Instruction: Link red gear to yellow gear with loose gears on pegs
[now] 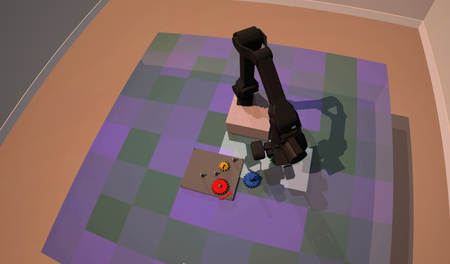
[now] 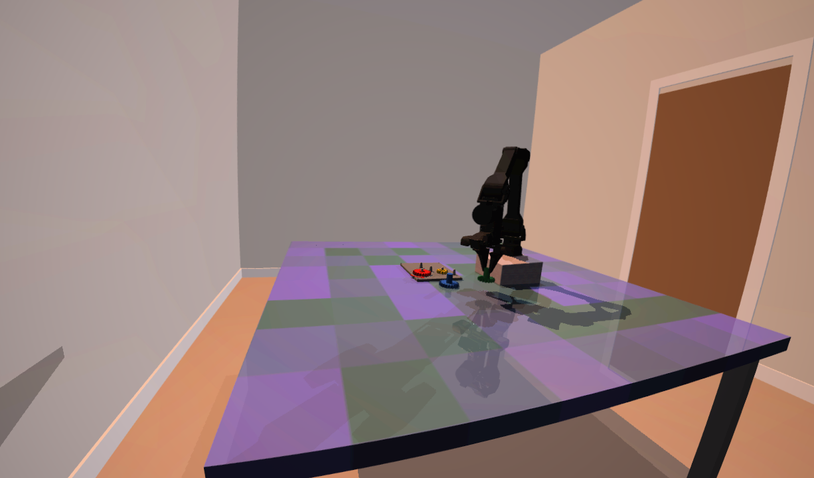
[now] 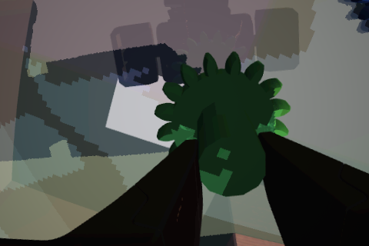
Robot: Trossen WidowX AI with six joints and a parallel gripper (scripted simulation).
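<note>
Now: the small yellow gear 40 mm ahead of my gripper tip, 200 mm to the right of it and 50 mm below it. From my gripper tip the other things lie so: red arrow (150 mm ahead, 180 mm to the right, 60 mm below); green gear (10 mm below); blue gear (80 mm ahead, 90 mm to the right, 50 mm below).
</note>
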